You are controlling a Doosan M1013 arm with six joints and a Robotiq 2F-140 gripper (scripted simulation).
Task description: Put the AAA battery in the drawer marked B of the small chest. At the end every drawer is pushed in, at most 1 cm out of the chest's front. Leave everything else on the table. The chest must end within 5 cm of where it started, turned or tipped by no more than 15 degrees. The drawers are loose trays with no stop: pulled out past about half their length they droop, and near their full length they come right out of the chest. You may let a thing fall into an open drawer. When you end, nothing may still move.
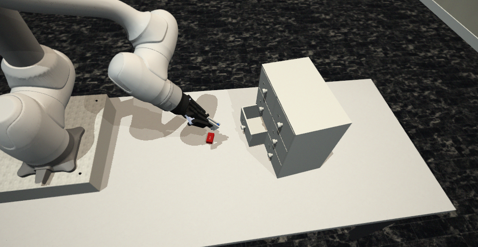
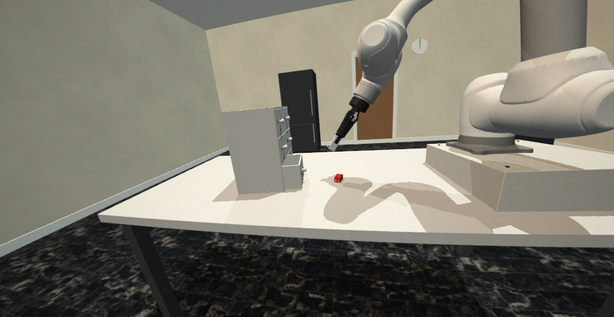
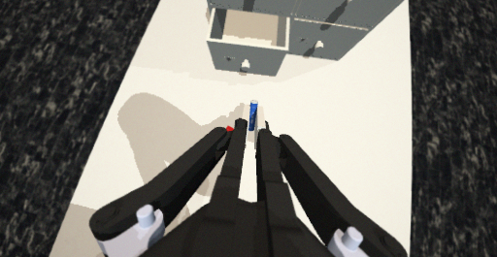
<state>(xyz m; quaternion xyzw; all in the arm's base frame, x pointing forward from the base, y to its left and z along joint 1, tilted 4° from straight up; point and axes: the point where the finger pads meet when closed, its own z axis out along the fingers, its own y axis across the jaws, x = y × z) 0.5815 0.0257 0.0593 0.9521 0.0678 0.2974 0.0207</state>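
The blue AAA battery lies 20 mm ahead of my hand and 20 mm below it. Also, from my hand: red block (10 mm behind, 40 mm to the left, 150 mm below).
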